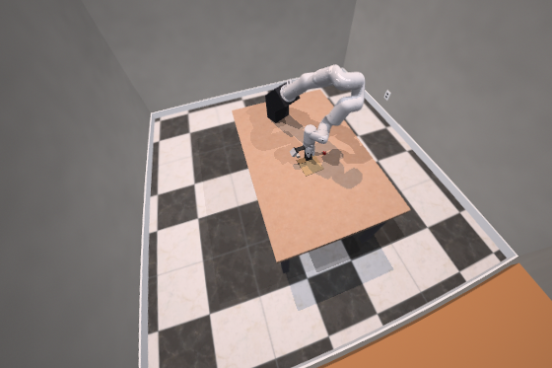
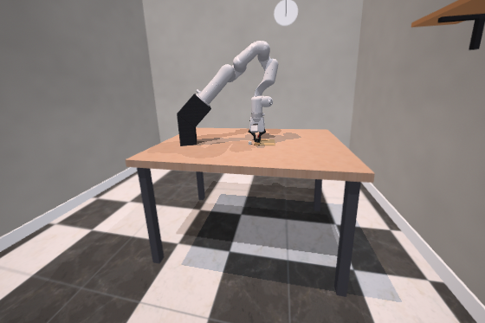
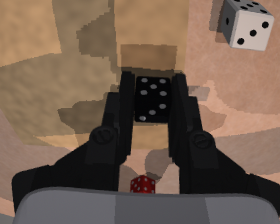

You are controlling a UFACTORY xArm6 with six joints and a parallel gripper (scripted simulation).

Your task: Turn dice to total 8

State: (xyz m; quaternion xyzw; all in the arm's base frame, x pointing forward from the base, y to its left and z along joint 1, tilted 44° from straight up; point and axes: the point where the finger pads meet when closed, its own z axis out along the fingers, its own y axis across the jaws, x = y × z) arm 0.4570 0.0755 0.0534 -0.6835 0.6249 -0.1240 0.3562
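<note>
My gripper is now 5 cm short of the tan mat, 2 cm above it and 1 cm to the right of it. Also, from my hand: white die (6 cm to the right, 3 cm behind, 2 cm below); red die (13 cm to the left, 3 cm behind, 2 cm below).
</note>
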